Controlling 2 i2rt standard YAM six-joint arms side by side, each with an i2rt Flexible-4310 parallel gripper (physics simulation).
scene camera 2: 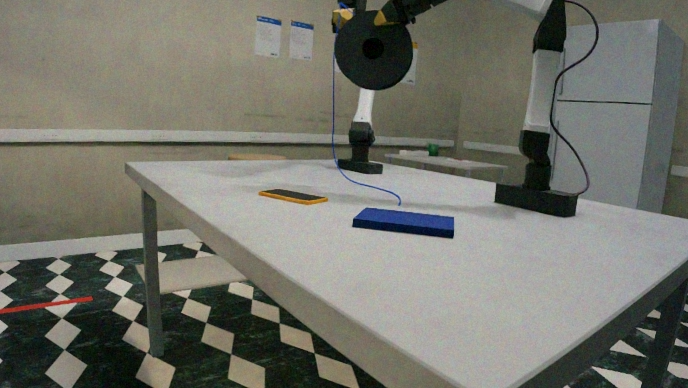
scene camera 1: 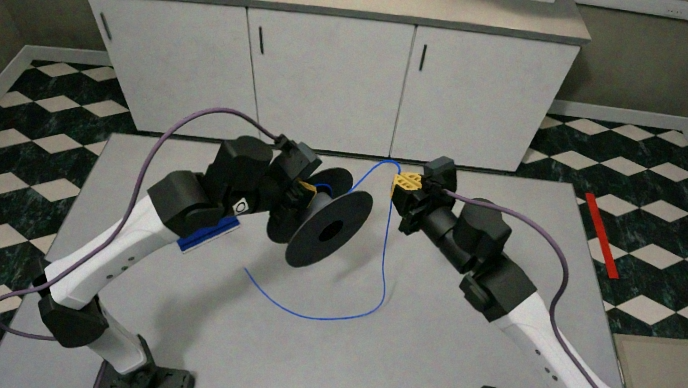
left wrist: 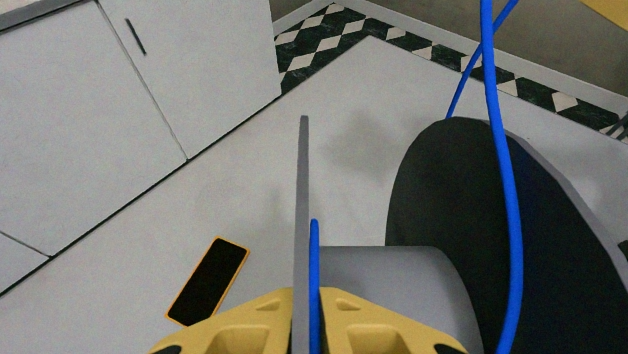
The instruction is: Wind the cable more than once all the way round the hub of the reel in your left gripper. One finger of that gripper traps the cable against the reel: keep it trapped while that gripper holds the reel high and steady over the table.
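Frame: origin at the left arm's base, x ahead, y left, z up, level; millimetres.
Where they show: left gripper, fingertip midpoint: (scene camera 2: 374,24) (scene camera 1: 312,187) (left wrist: 308,302); right gripper, fingertip midpoint: (scene camera 2: 339,13) (scene camera 1: 396,175); left arm's base, link origin: (scene camera 2: 535,192) (scene camera 1: 143,382); right arm's base, link origin: (scene camera 2: 359,164).
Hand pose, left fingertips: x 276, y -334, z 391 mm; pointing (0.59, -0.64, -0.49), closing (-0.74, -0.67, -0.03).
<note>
Each offset is from my left fingertips to the top centre of the thing. Level surfaces: height alone.
The black reel @[20 mm back, 19 mm right, 36 mm up] (scene camera 1: 345,225) (scene camera 2: 375,72) (left wrist: 440,190) is held high over the table @[432 mm down] (scene camera 1: 450,345) (scene camera 2: 500,280). My left gripper (scene camera 1: 311,192) (scene camera 2: 384,19) (left wrist: 308,302) is shut on one flange of the reel. In the left wrist view the blue cable (scene camera 1: 384,270) (scene camera 2: 333,110) (left wrist: 511,200) lies between that flange and one finger. Cable shows at the hub and leaves between the flanges. My right gripper (scene camera 1: 399,184) (scene camera 2: 342,19) is right of the reel in scene camera 1, shut on the cable. The tail hangs down and curves over the table. The hub's far side is hidden.
A blue box @[165 mm ahead, 320 mm left, 417 mm down] (scene camera 1: 209,236) (scene camera 2: 403,223) lies on the table, behind the left arm in scene camera 1. An orange-rimmed dark slab @[227 mm ahead, 21 mm left, 424 mm down] (scene camera 2: 293,196) (left wrist: 207,282) lies flat on the table. White cabinets (scene camera 1: 325,80) stand along the table's far edge.
</note>
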